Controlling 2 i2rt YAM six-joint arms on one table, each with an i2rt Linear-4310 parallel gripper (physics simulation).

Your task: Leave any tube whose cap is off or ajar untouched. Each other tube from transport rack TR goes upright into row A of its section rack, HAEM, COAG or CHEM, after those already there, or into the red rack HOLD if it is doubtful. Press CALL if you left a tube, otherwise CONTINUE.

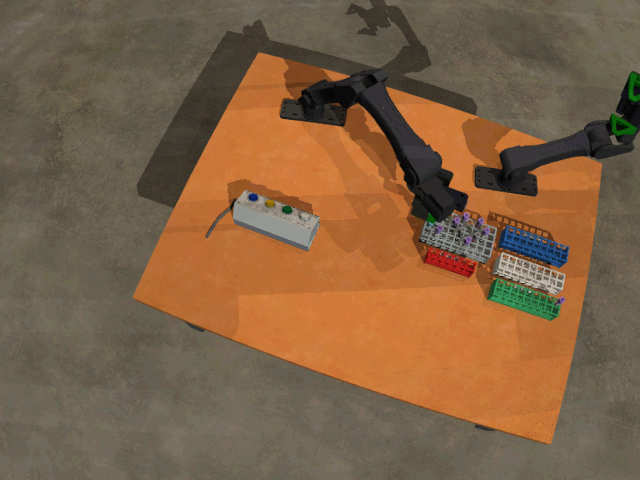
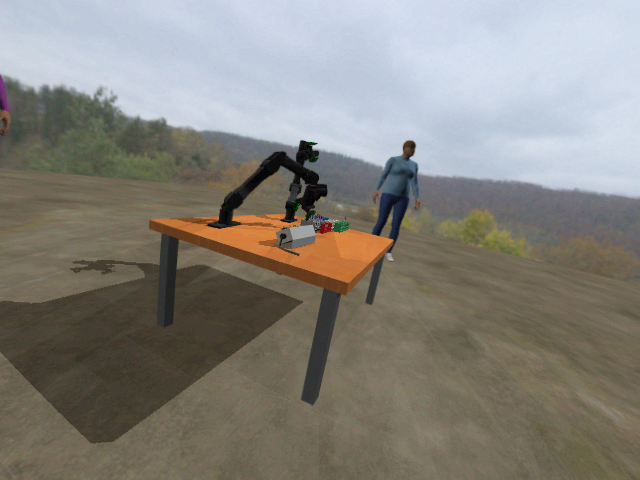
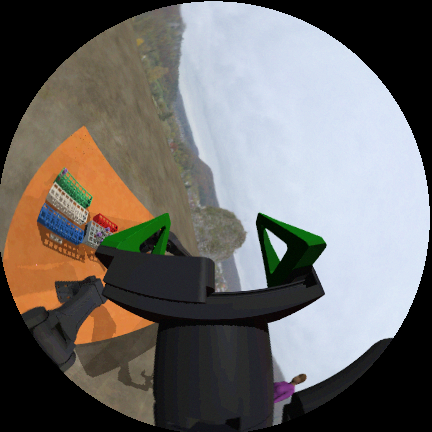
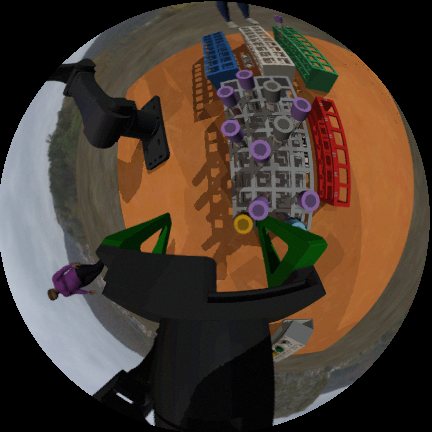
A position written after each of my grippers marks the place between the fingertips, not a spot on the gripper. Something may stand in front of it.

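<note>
The grey button box (image 1: 274, 219) is in view, and the same grey button box (image 4: 292, 334) can be seen again together with my right gripper (image 4: 213, 217). My left gripper (image 3: 212, 217) is open and holds nothing.
</note>
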